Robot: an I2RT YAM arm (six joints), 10 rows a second.
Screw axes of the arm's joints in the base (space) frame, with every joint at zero. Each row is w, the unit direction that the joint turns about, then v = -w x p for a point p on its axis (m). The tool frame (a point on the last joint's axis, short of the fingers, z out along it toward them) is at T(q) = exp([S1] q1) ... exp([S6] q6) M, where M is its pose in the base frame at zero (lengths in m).
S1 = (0, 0, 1, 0.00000, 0.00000, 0.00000)
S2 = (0, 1, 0, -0.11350, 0.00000, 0.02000)
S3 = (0, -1, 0, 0.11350, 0.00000, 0.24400)
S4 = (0, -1, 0, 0.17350, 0.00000, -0.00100)
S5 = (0, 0, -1, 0.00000, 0.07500, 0.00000)
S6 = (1, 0, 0, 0.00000, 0.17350, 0.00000)
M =
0 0 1 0.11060
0 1 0 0.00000
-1 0 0 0.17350
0 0 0 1
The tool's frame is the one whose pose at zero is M.
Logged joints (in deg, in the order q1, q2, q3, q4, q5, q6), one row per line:
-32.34 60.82 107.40 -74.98 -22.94 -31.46
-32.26 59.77 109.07 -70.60 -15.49 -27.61
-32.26 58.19 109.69 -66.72 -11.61 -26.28
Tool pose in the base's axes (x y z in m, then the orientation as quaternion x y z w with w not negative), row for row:
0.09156 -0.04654 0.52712 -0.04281 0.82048 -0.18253 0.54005
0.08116 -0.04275 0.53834 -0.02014 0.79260 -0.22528 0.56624
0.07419 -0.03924 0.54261 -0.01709 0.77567 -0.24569 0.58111
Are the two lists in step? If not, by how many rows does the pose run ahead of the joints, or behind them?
The pose runs 1 row ahead of the joints: the pose in row i belongs to the joints in row i + 1.
